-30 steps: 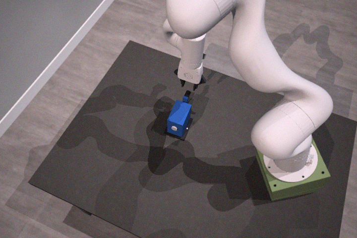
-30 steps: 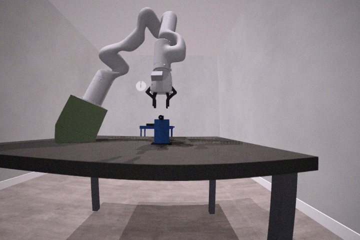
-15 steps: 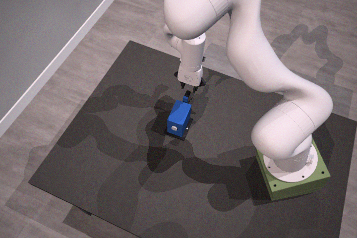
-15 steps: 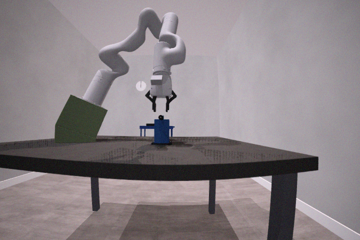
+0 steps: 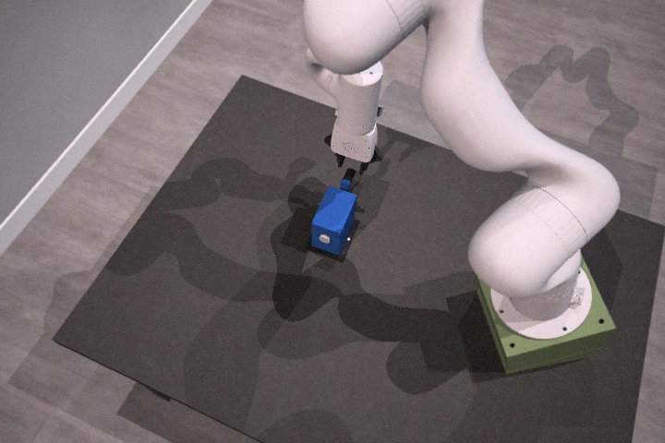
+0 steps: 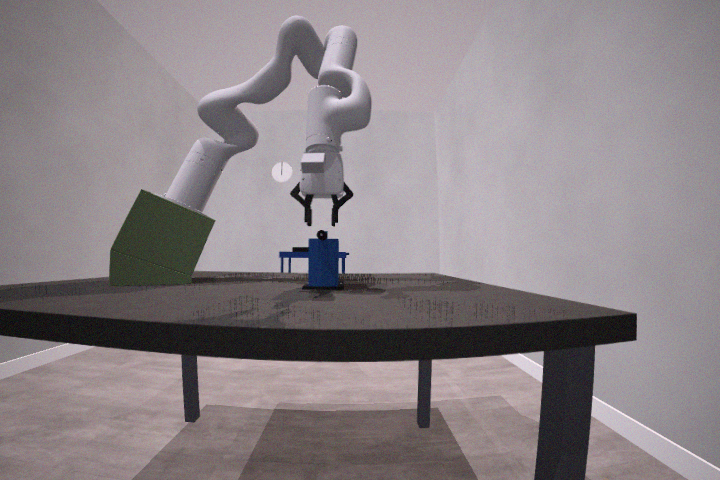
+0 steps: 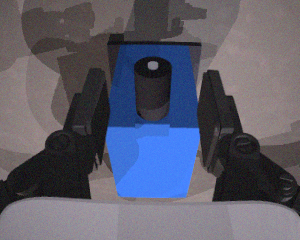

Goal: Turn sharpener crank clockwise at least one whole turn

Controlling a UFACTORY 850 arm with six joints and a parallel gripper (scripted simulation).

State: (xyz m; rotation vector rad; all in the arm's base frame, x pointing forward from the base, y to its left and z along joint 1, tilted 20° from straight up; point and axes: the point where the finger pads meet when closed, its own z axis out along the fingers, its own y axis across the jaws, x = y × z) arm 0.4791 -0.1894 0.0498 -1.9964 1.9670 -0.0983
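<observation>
The black knob is 20 mm to the left of my hand and 40 mm below it. From my hand the other things lie so: crank: 20 mm to the left, 50 mm below.
</observation>
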